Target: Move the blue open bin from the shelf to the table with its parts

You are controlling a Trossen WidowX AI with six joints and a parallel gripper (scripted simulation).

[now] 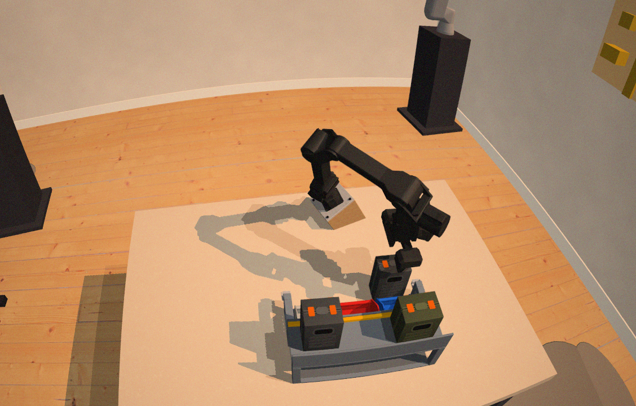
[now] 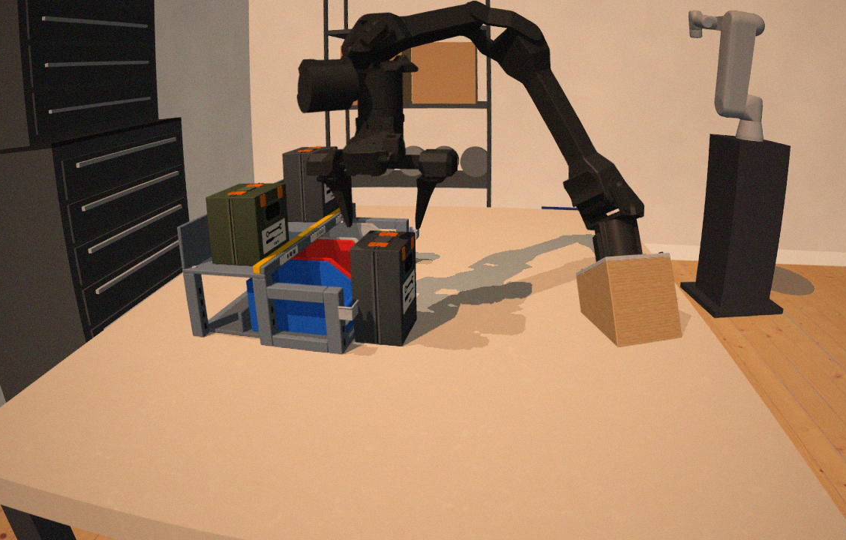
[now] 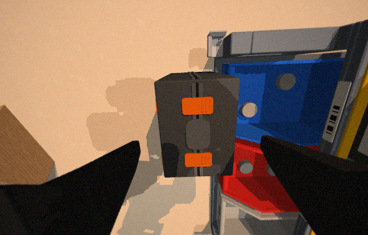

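The blue open bin is 110 mm ahead of my hand, 20 mm to the right of it and 140 mm below it. From my hand the other things lie so: red bin 90 mm ahead, 130 mm to the right, 140 mm below; yellow rail 120 mm ahead, 140 mm to the right, 70 mm below; green case 190 mm ahead, 40 mm to the right, 30 mm below.
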